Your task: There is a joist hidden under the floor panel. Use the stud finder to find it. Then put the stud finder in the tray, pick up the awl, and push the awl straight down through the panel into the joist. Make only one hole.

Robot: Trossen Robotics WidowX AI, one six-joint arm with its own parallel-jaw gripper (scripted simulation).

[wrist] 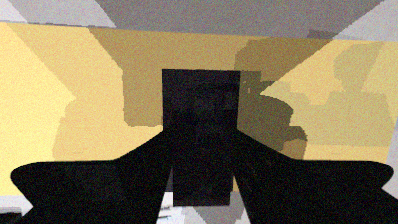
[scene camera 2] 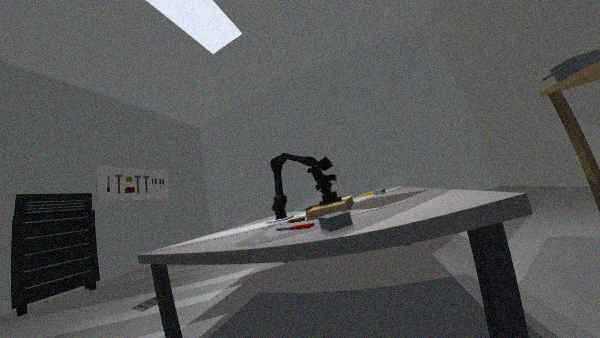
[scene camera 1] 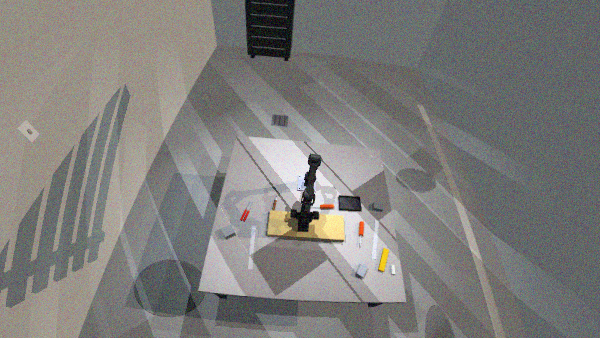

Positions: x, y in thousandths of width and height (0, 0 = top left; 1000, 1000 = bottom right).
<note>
I see my gripper (wrist: 504, 569) and a stud finder (wrist: 506, 471).
</note>
